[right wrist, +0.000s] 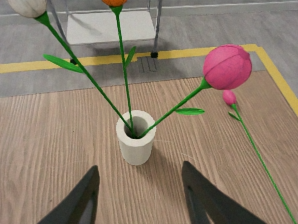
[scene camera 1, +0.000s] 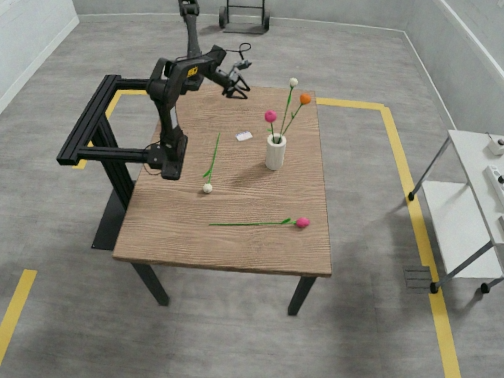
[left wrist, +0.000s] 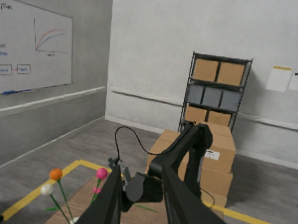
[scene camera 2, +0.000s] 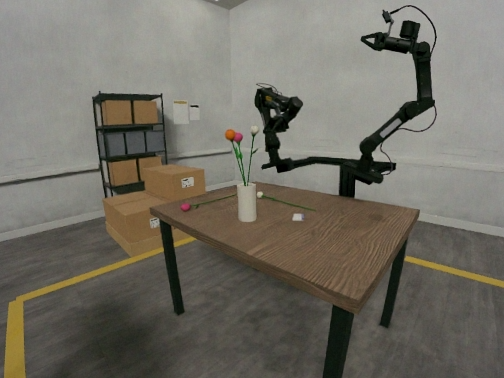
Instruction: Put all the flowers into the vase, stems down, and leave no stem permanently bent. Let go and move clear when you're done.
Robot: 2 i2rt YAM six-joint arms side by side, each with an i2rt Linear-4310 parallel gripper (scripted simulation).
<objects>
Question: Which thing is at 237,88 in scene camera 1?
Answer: My right gripper.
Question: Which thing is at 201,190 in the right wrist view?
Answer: My right gripper.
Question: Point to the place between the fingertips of my left gripper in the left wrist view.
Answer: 141,169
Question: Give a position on a white vase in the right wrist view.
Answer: At 135,151
</objects>
